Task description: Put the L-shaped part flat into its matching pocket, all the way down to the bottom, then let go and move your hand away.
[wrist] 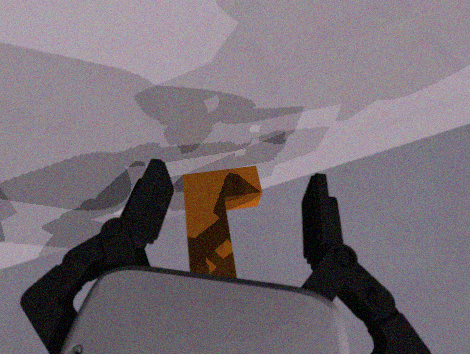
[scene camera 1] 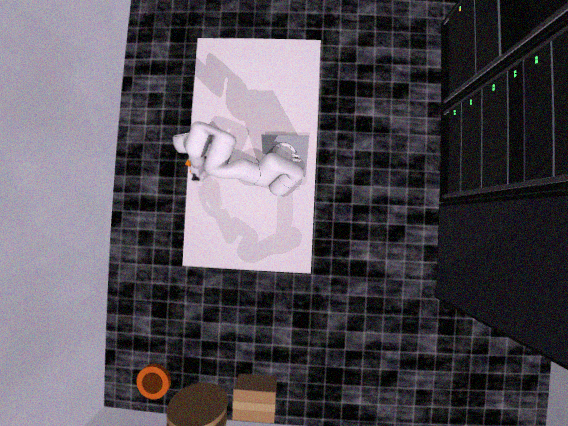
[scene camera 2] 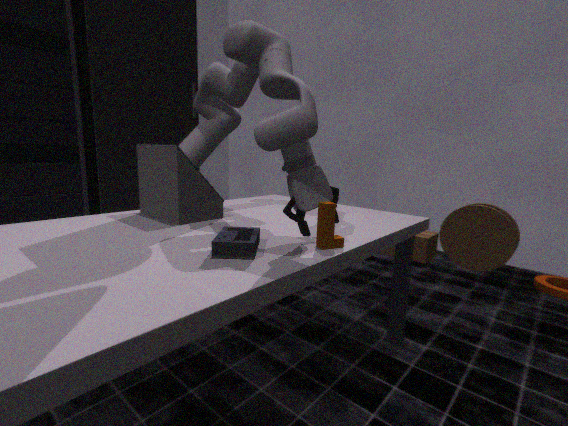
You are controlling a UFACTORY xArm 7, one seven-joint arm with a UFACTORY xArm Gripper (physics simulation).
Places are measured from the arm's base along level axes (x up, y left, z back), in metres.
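Pixels of known places: gripper, fingertip midpoint: [wrist: 236, 180] [scene camera 1: 200, 173]; arm's base, origin of the base link: [scene camera 1: 284, 153] [scene camera 2: 178, 168].
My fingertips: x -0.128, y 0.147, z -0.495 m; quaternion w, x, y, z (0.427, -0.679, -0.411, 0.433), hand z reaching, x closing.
For each thing: its top centre in the pictures, then the offset to it from my fingertips. Level surfaces: height alone.
- orange L-shaped part, middle of its top: [wrist: 242, 323] [scene camera 2: 332, 202] [scene camera 1: 187, 165] dz -0.049, dx +0.079, dy -0.024 m
- dark block, middle of its top: [scene camera 2: 238, 233] dz +0.072, dx +0.006, dy -0.211 m
- white table, its level: dx -0.031 m
The orange L-shaped part [scene camera 1: 188, 163] [scene camera 2: 326, 225] [wrist: 202, 210] stands upright on its short leg near the table's edge. My gripper [scene camera 2: 321, 227] [wrist: 236, 180] is open and empty. In scene camera 2 it is tilted, close behind the part. In the wrist view the part shows between the two spread fingers, nearer the left one, with its lower image hidden by the gripper body. The dark block [scene camera 2: 234, 251] with the pocket in its top lies flat on the table, left of the part in scene camera 2; it does not show in the wrist view.
The white table [scene camera 1: 240, 260] [scene camera 2: 165, 310] has its edge close beside the part. A grey wedge-shaped base [scene camera 2: 159, 182] carries the arm at the back. A round brown object [scene camera 2: 480, 237], a wooden box [scene camera 1: 254, 407] and an orange ring-shaped object [scene camera 1: 140, 383] are off the table.
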